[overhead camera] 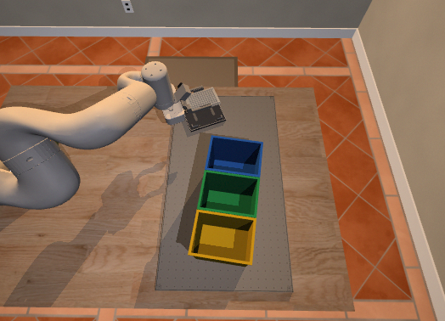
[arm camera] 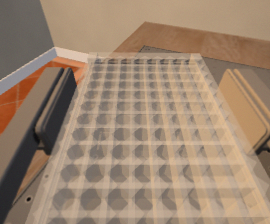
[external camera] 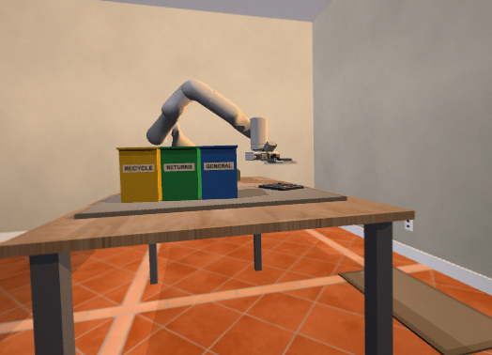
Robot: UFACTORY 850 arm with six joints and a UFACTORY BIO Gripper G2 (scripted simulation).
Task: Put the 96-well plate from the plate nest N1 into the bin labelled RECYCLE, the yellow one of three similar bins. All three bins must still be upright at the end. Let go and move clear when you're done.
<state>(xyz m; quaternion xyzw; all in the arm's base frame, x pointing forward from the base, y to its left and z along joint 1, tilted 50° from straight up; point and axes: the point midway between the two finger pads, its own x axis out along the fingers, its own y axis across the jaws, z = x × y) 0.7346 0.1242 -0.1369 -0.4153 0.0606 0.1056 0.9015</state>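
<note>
Right now my hand is 12 cm above the dark plate nest N1. From my hand the other things lie so: blue general bin (30 cm to the right, 8 cm ahead, 3 cm below); grey perforated mat (30 cm to the right, 13 cm below, 5 cm ahead); clear 96-well plate (1 cm below).
</note>
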